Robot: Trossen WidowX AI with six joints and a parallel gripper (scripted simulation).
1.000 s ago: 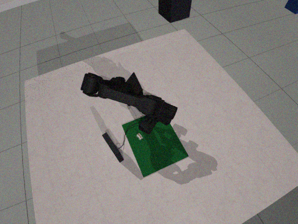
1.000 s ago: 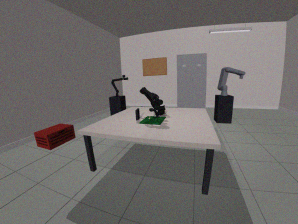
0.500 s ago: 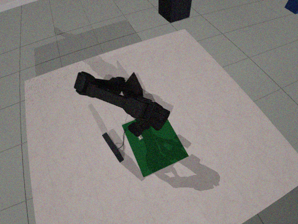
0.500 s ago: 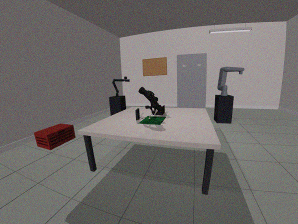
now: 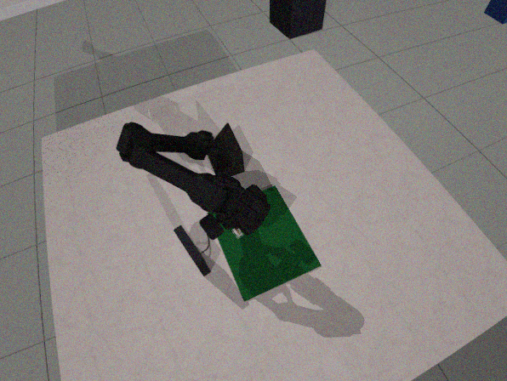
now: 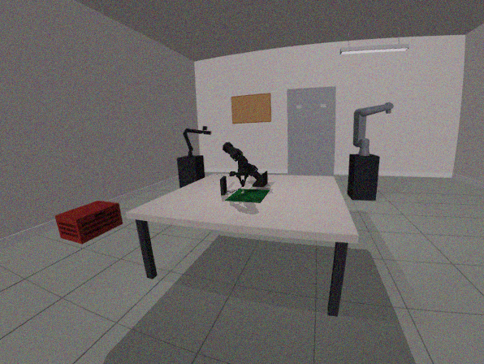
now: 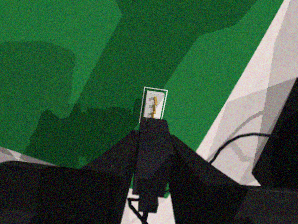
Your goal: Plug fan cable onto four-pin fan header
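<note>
Right now my gripper tip is 6 cm above the white fan header. From my gripper tip the other things lie so: black fan (14 cm to the right, 1 cm ahead); green board (8 cm below, 5 cm to the left, 5 cm ahead); black plug (1 cm behind, 1 cm above).
</note>
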